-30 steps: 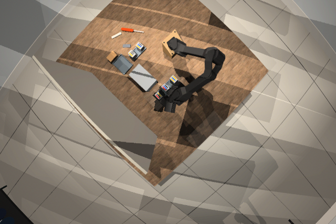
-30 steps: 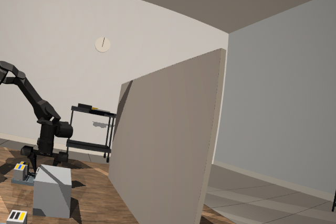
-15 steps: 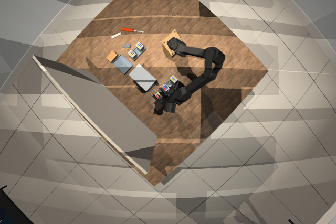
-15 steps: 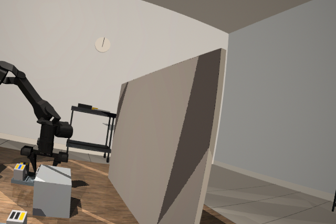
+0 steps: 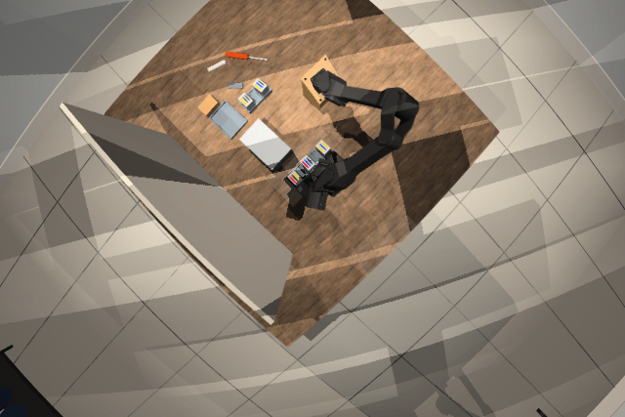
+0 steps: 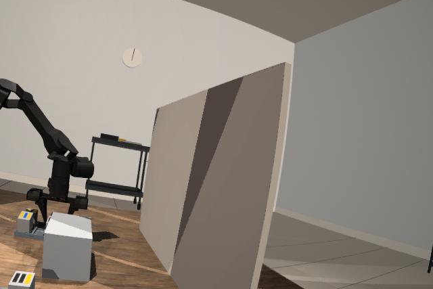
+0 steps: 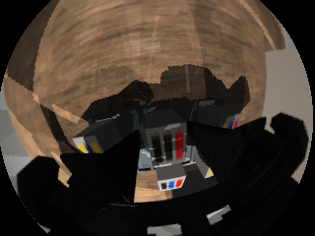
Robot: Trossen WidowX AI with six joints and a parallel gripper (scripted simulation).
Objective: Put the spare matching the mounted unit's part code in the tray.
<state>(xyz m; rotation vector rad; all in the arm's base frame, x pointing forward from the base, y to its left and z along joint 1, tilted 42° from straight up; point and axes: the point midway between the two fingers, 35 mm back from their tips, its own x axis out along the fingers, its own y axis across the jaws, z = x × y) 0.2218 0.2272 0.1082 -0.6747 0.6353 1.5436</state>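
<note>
The spare lies 20 mm above my gripper tip. Round my gripper tip: tall grey panel 320 mm ahead, 200 mm to the right, 210 mm above; then blue-grey tray 110 mm ahead, 410 mm to the right, 10 mm below; then grey box 70 mm ahead, 200 mm to the right, 30 mm above.
</note>
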